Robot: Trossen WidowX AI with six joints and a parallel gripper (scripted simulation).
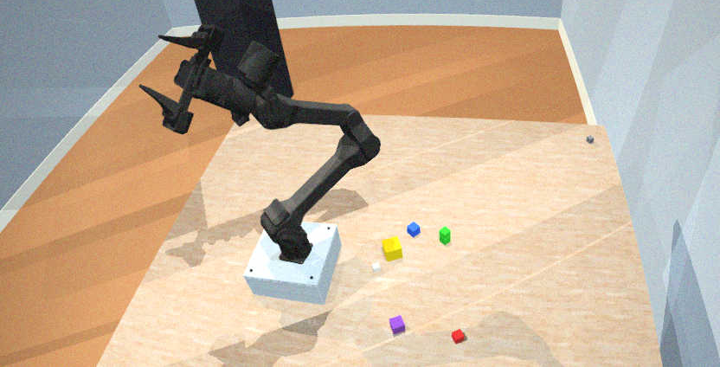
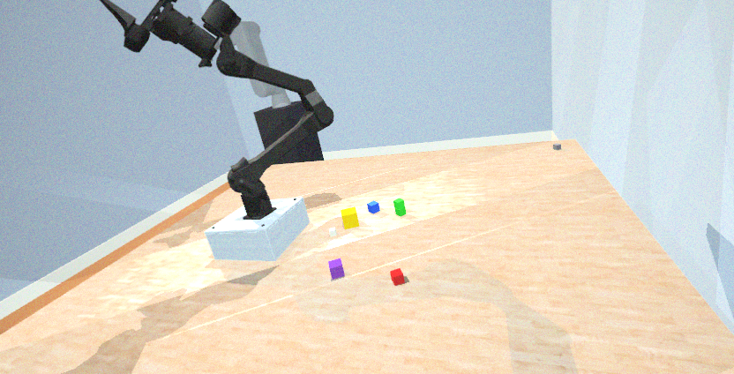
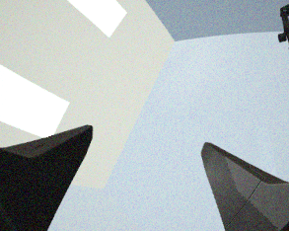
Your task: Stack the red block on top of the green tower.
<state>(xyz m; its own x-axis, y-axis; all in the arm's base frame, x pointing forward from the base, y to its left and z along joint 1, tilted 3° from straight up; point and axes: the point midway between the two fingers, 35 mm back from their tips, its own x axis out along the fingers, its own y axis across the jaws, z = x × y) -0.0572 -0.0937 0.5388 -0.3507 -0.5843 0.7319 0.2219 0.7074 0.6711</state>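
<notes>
My gripper tip is now 64 cm above the small red block and 50 cm short of it. Also, from my gripper tip: yellow block (63 cm below, 29 cm ahead, 20 cm to the left); then purple block (63 cm below, 36 cm ahead); then small white cube (64 cm below, 27 cm ahead, 14 cm to the left).
</notes>
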